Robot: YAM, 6 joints.
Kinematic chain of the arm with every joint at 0, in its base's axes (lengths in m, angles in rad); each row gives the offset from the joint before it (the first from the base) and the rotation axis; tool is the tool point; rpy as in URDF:
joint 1: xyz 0 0 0.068 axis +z
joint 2: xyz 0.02 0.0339 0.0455 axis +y
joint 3: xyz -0.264 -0.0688 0 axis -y
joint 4: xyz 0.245 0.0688 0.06 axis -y
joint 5: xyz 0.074 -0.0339 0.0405 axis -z
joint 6: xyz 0.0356 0 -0.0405 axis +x
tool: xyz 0 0 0 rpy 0 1.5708 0
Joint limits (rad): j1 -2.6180..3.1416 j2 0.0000..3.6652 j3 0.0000..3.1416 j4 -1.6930..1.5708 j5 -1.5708..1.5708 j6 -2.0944..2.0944
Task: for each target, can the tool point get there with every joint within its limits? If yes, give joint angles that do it. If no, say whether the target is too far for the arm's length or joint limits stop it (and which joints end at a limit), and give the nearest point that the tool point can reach.
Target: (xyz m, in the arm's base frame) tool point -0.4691 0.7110 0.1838
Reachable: no: too far | nearest point -0.3544 0.5372 0.1662 | short by 0.209 m
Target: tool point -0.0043 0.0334 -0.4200
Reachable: no: joint limits stop it (at a limit: joint 2) | nearest point -0.0099 0.0772 -0.3375 | short by 0.094 m
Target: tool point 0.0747 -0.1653 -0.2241
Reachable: yes | joints -1.3099 3.2279 1.2715 -0.4167 -0.9772 -1.7304
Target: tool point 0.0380 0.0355 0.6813
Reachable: yes | joints 1.4190 1.6484 2.7166 1.3204 1.1287 0.8399
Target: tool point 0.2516 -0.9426 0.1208
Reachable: no: too far | nearest point 0.1666 -0.6240 0.1183 | short by 0.330 m
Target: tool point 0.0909 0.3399 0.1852
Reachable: yes | joints 1.3164 1.7453 1.1350 -0.4780 0.0695 -0.6221
